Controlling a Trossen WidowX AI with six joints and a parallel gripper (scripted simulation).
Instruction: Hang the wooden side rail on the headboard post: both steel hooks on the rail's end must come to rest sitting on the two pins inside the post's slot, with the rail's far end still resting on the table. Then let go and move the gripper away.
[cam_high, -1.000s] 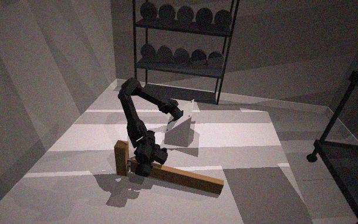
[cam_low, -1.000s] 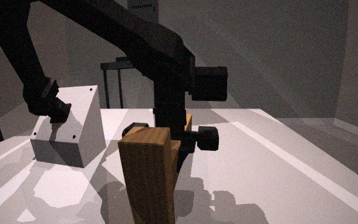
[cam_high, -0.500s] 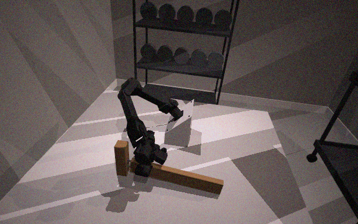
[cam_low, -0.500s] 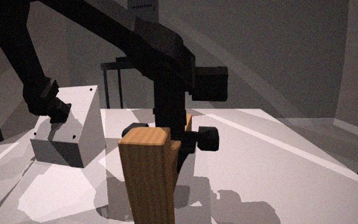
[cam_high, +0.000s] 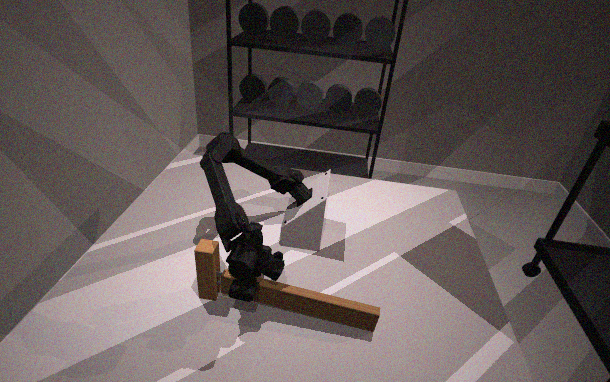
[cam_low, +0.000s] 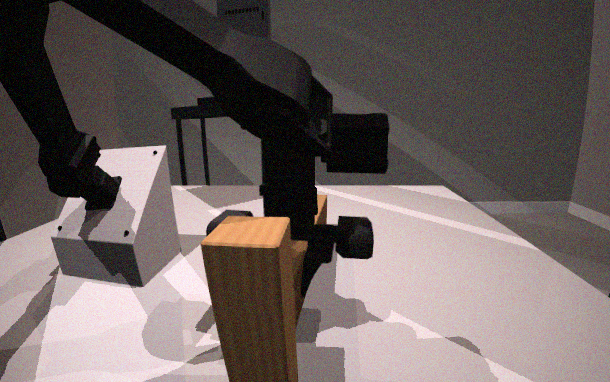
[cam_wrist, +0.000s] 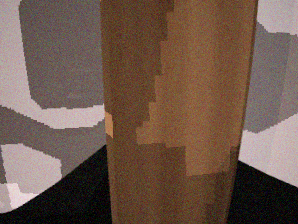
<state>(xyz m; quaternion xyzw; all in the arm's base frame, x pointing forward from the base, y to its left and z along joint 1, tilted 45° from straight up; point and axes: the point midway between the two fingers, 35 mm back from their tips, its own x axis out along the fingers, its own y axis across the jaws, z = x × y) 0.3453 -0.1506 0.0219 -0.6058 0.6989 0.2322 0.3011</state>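
The headboard post lies 1 cm behind my gripper tip, 12 cm to the right of it and 4 cm above it.
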